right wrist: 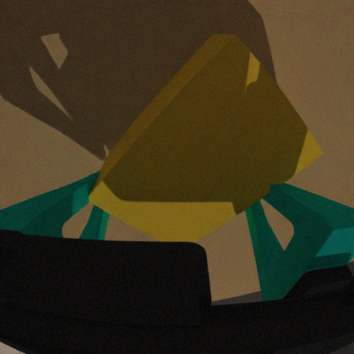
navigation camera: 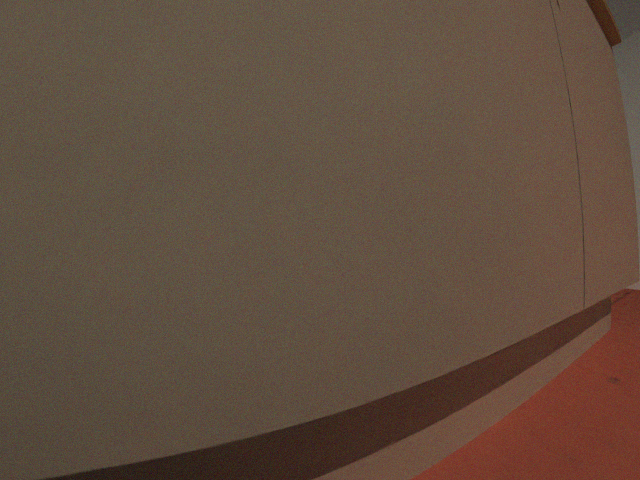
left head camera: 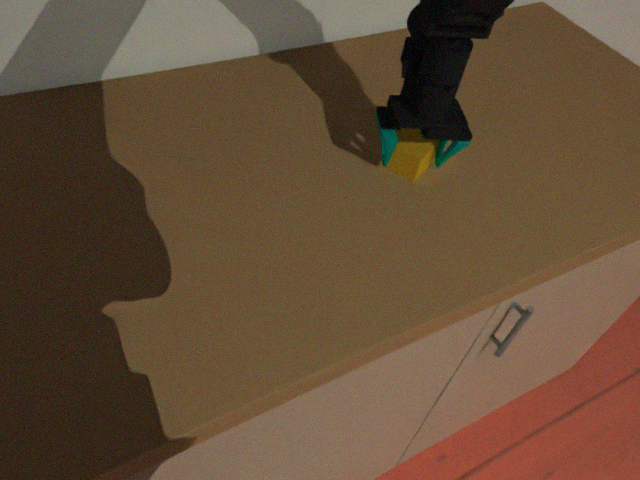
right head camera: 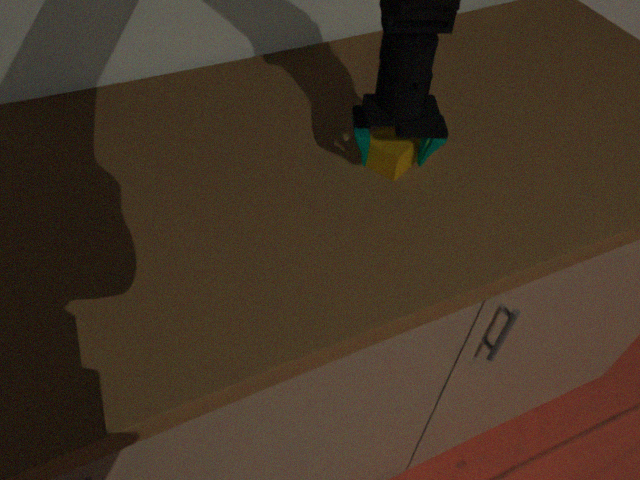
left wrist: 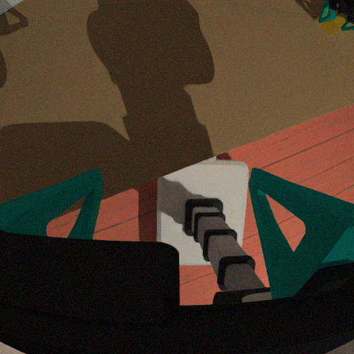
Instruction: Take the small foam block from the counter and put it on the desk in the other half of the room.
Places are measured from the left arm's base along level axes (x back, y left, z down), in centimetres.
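Pixels of known places: right gripper, fingertip midpoint: (left head camera: 410, 164) (right head camera: 391, 163).
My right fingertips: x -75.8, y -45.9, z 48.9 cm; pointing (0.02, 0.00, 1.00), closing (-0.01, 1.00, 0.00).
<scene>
Ahead of a thing's pixels: the offset from my right fingertips to its top centre. "pt": to the spot under its first point. Level surfaces: height alone.
The small yellow foam block @[dx -2.5, dy -1.0, dz -3.5 cm] (left head camera: 412, 157) (right head camera: 387, 153) (right wrist: 200, 125) sits low at the wooden counter @[dz +1.1 cm] (left head camera: 258, 232) (right head camera: 258, 232) (right wrist: 45, 145), towards the back right in the head views. My right gripper (left head camera: 410, 165) (right head camera: 391, 164) (right wrist: 177, 175) is shut on it, with a teal finger against either side. Whether the block touches the counter is hard to tell. The block (left wrist: 330, 26) also shows at the top right of the left wrist view. My left gripper (left wrist: 175, 176) is open and empty, above the counter's front edge. The desk does not show in any view.
A pale wall (left head camera: 196, 31) stands behind the counter. The cabinet front (left head camera: 330, 413) (navigation camera: 310, 206) with a grey handle @[pt dx +19.8, dy -17.1, dz +16.6 cm] (left head camera: 516, 330) drops to the red plank floor @[dz +92.1 cm] (left head camera: 578, 413) (navigation camera: 568, 413). A white base (left wrist: 230, 187) and a grey telescopic column (left wrist: 223, 250) show below my left gripper.
</scene>
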